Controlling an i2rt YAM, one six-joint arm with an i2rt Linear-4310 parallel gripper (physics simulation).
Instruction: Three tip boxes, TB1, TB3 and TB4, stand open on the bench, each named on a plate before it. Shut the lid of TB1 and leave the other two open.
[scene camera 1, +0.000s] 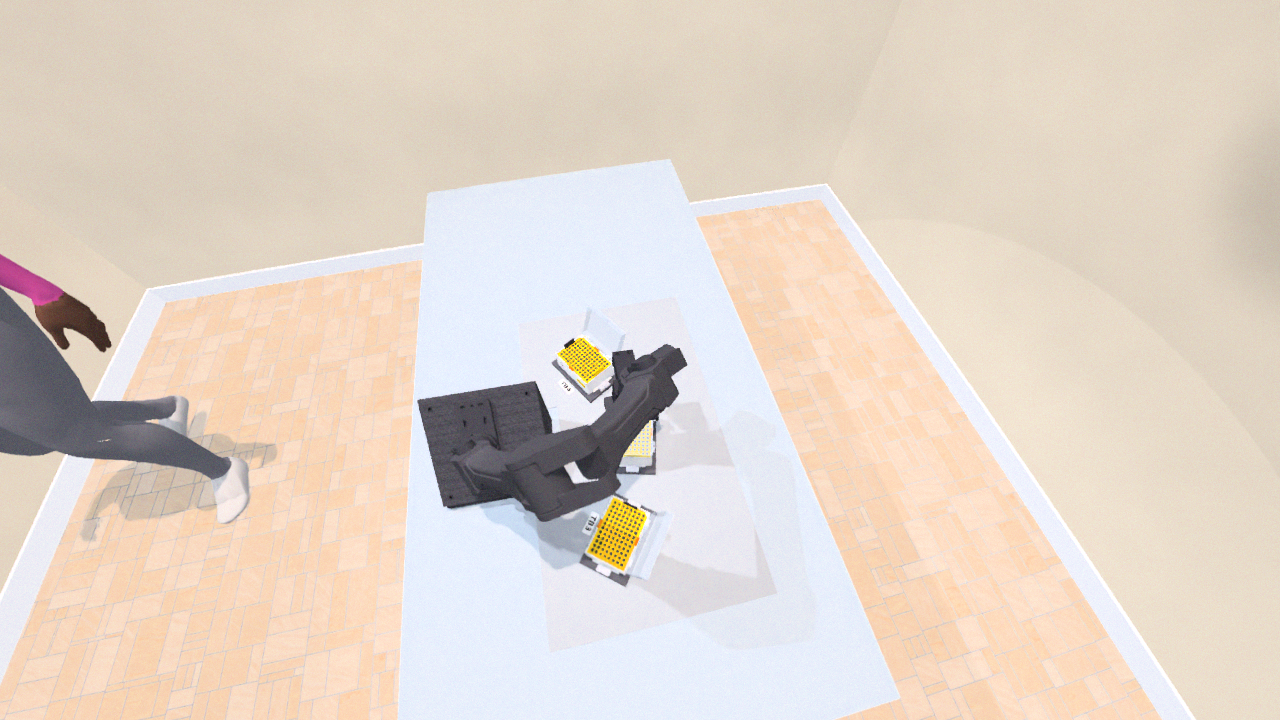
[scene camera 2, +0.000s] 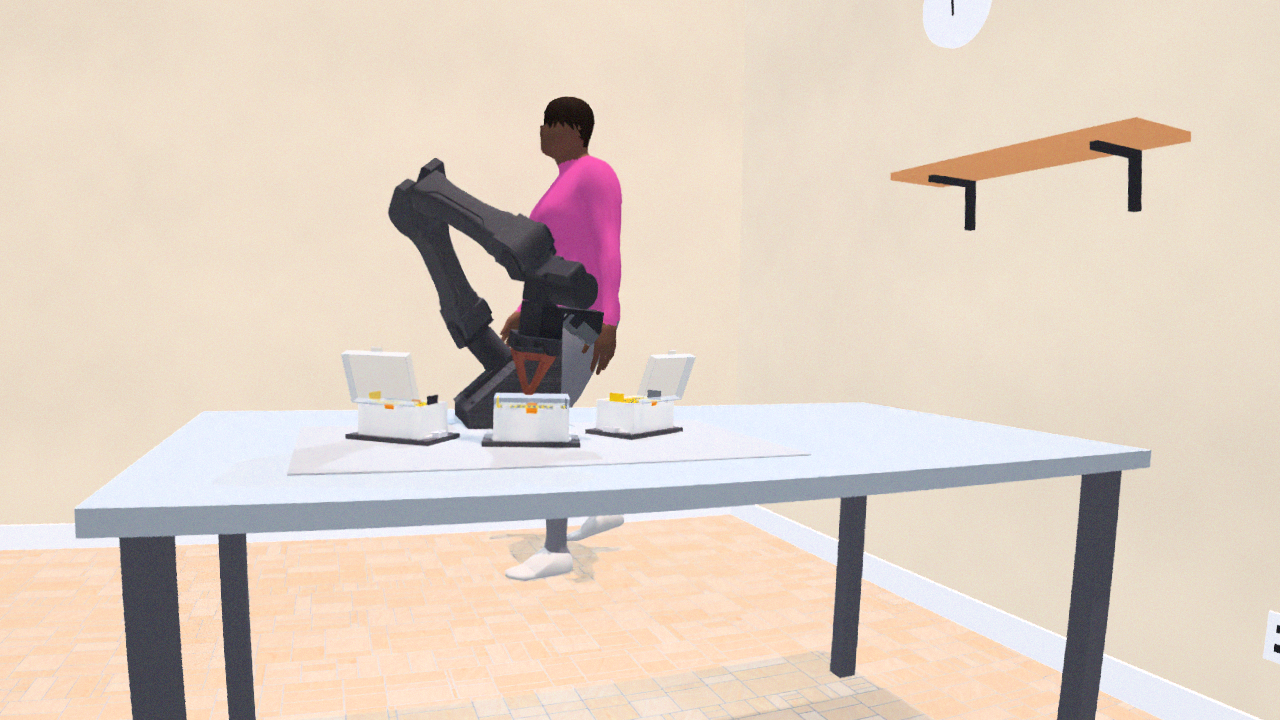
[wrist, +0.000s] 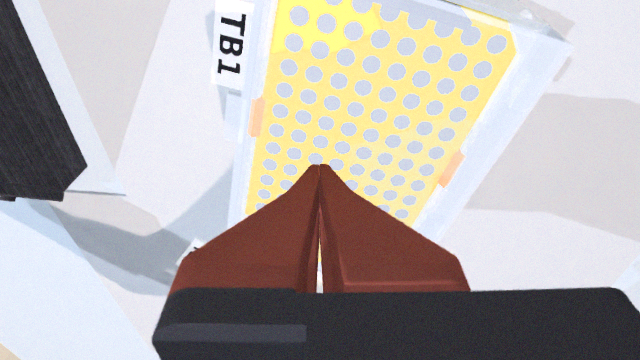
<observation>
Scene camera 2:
my gripper: 528, 394
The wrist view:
my gripper: 319, 179
pale mat: 145, 80
</observation>
